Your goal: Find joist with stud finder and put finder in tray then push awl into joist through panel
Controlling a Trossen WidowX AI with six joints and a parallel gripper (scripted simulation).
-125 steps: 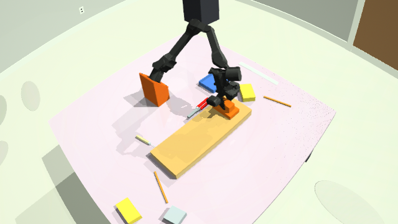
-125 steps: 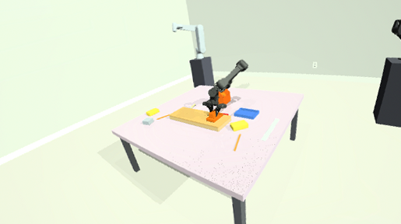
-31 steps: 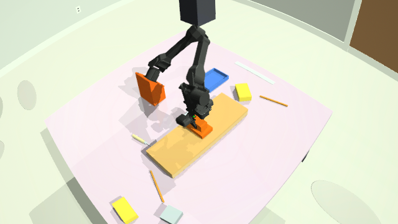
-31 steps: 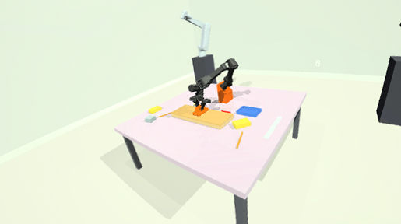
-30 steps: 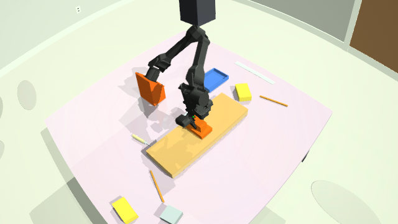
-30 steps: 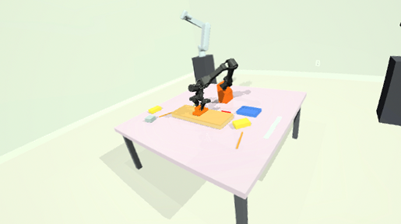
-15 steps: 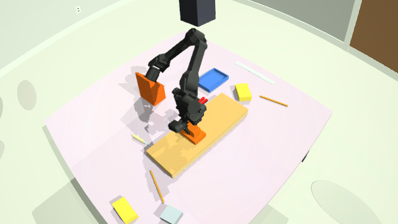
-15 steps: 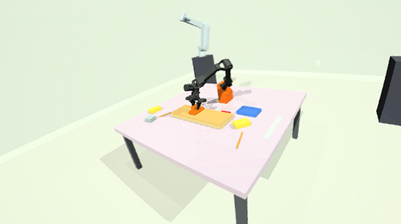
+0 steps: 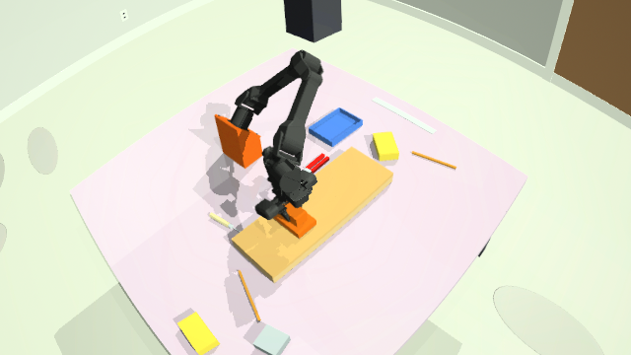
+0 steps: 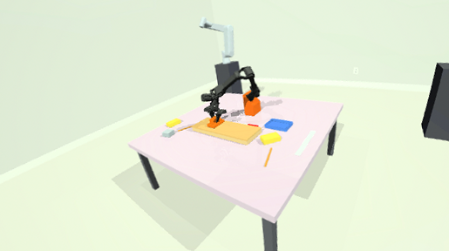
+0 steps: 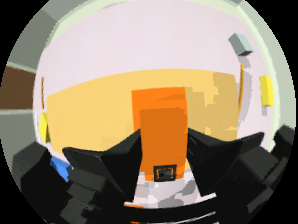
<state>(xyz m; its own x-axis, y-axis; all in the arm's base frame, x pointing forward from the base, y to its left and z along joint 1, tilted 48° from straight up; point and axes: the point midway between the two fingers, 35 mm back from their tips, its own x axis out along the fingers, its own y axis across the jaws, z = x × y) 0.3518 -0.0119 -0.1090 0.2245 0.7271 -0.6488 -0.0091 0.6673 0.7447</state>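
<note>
My gripper tip is 220 mm past the blue tray, 410 mm to the right of it and 50 mm above it. Also, from my gripper tip: grey block: 230 mm ahead, 310 mm to the right, 50 mm below; awl: 160 mm behind, 140 mm to the right, 60 mm below; orange stud finder: 20 mm behind, 20 mm above.
</note>
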